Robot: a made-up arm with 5 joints.
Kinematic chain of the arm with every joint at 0, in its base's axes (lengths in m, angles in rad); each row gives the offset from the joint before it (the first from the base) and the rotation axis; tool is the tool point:
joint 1: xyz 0 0 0.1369 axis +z
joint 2: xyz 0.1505 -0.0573 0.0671 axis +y
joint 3: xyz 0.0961 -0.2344 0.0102 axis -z
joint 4: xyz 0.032 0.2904 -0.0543 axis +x
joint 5: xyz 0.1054 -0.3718 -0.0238 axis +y
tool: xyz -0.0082 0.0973 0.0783
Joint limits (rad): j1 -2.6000..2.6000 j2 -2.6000..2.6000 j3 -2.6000..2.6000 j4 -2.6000..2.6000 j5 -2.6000..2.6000
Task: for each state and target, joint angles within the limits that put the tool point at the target. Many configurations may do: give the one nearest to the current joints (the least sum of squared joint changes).
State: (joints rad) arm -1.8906 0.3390 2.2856 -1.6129 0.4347
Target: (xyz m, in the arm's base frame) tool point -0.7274 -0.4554 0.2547
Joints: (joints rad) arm -1.7106 0.4099 2.1637 -1.8424 0.4204
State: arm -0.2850 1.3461 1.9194 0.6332 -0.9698
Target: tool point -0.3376 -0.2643 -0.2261
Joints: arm -0.8063 1.2523 1.8464 1.5158 -1.2083
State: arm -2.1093 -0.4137 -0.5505 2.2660 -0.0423
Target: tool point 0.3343 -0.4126 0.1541
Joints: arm -1.2630 -0.6174 0.0359 2.5649 0.1118
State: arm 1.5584 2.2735 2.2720 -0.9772 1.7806
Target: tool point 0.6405 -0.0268 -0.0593
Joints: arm 1.1855 2.3051 2.2147 -1.4362 1.6533
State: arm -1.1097 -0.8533 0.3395 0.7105 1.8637
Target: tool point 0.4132 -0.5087 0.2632
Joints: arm -0.5763 -0.8148 0.4082 1.0439 1.9395
